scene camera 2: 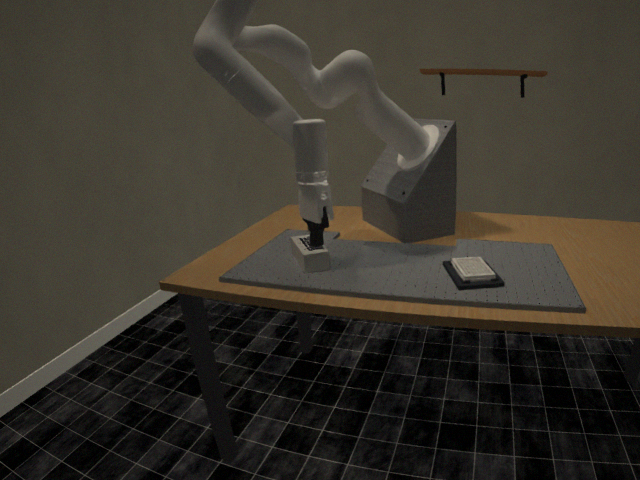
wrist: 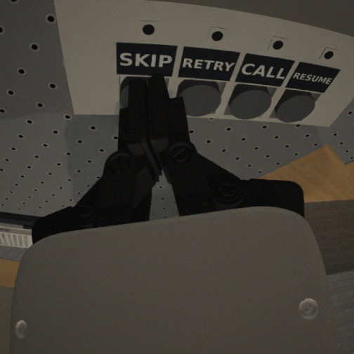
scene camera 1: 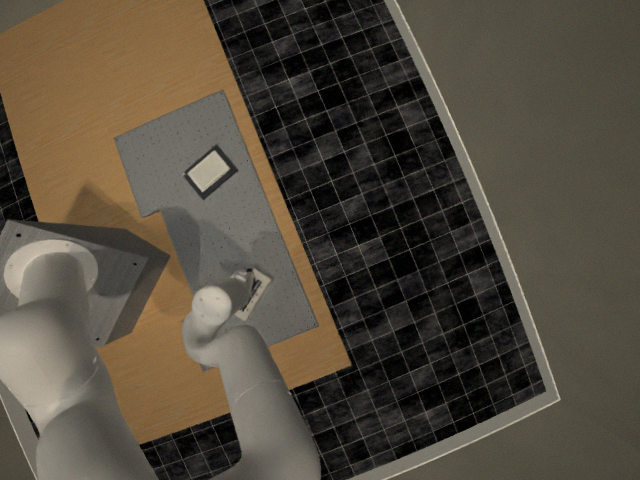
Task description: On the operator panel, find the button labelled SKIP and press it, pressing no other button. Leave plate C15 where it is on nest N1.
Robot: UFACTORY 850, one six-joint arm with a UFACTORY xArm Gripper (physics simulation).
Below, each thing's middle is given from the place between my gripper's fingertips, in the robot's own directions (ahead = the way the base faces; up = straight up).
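Relative to the operator panel (wrist: 301, 52), my hand is 30 mm past it, 30 mm to the left of it and 30 mm above it. Plate C15 (scene camera 1: 209, 170), measured from my hand: 410 mm to the left, 50 mm ahead, and 40 mm below.
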